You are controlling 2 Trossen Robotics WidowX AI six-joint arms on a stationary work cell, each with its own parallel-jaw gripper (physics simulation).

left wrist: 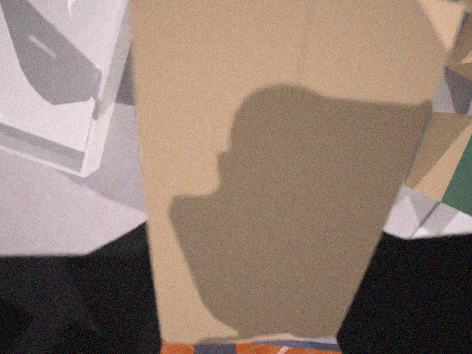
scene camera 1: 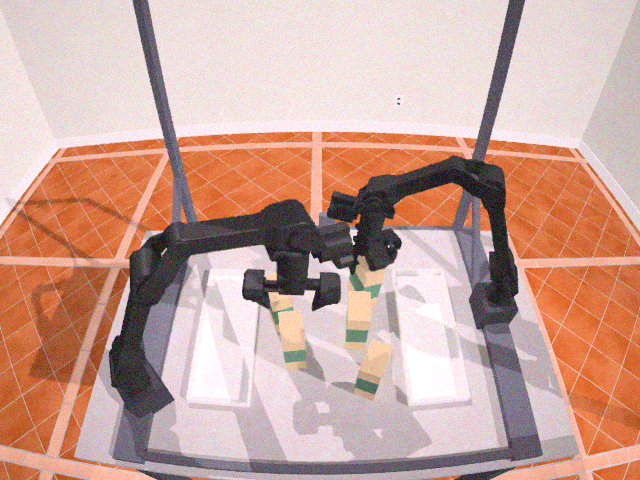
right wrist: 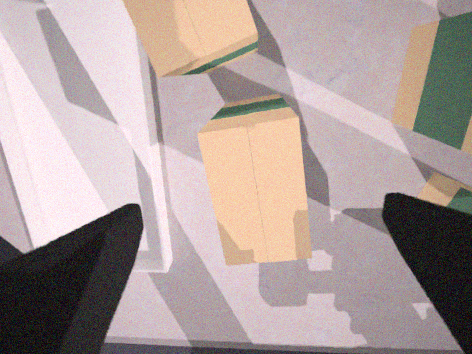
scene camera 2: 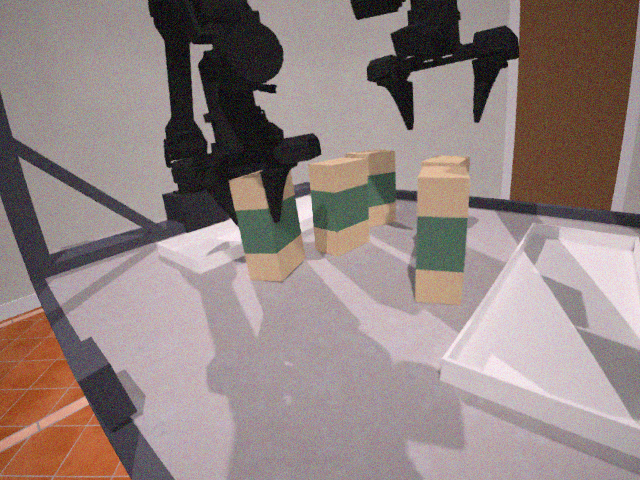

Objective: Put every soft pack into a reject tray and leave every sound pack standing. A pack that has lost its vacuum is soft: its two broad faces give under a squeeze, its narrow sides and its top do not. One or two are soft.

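Where they show: left gripper, fingertip midpoint: (scene camera 2: pixel 258 224); right gripper, fingertip midpoint: (scene camera 1: pixel 290 308) (right wrist: pixel 262 209) (scene camera 2: pixel 441 126); left arm's base, link origin: (scene camera 1: pixel 497 296) (scene camera 2: pixel 191 190); right arm's base, link origin: (scene camera 1: pixel 135 381).
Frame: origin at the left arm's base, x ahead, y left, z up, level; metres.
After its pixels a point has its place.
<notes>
Several tan packs with green bands stand upright. My left gripper (scene camera 1: pixel 364 265) {x 0.366, y -0.105, z -0.001 m} (scene camera 2: pixel 256 219) {x 0.366, y -0.105, z -0.001 m} (left wrist: pixel 267 229) {x 0.366, y -0.105, z -0.001 m} is shut on the back pack (scene camera 1: pixel 367 281) {x 0.359, y -0.033, z 0.045 m} (scene camera 2: pixel 253 227) {x 0.367, y -0.116, z -0.002 m} (left wrist: pixel 280 60), its fingers on opposite broad faces; in scene camera 1 the arm hides the contact. Whether the faces give cannot be told. Another pack (scene camera 1: pixel 359 307) {x 0.385, y 0.048, z 0.055 m} (scene camera 2: pixel 338 206) {x 0.408, y 0.013, z -0.001 m} stands beside it, and a front pack (scene camera 1: pixel 374 361) {x 0.365, y 0.190, z 0.061 m} (scene camera 2: pixel 382 188) {x 0.386, y 0.179, z -0.007 m} beyond. My right gripper (scene camera 1: pixel 291 308) {x 0.536, y 0.081, z 0.106 m} (scene camera 2: pixel 443 125) {x 0.536, y 0.081, z 0.106 m} (right wrist: pixel 262 209) {x 0.536, y 0.081, z 0.106 m} is open and empty, above a left pack (scene camera 1: pixel 293 335) {x 0.532, y 0.122, z 0.061 m} (right wrist: pixel 255 190) {x 0.539, y 0.093, z 0.061 m} and a rear-left pack (scene camera 1: pixel 281 300) {x 0.561, y 0.027, z 0.058 m} (scene camera 2: pixel 440 240) {x 0.587, y -0.049, z -0.004 m} (right wrist: pixel 200 30) {x 0.562, y 0.016, z 0.061 m}.
In scene camera 1, one white tray (scene camera 1: pixel 191 390) {x 0.788, y 0.208, z -0.076 m} (scene camera 2: pixel 527 392) {x 0.697, y -0.160, z -0.060 m} (right wrist: pixel 159 200) {x 0.640, y 0.155, z -0.063 m} lies left of the packs and another white tray (scene camera 1: pixel 461 356) {x 0.122, y 0.138, z -0.058 m} (scene camera 2: pixel 201 266) {x 0.265, y -0.146, z -0.069 m} (left wrist: pixel 102 120) {x 0.265, y -0.107, z -0.066 m} lies right of them. The two arms come close together over the back of the table. A dark frame (scene camera 1: pixel 320 463) {x 0.480, y 0.386, z -0.059 m} edges the table.
</notes>
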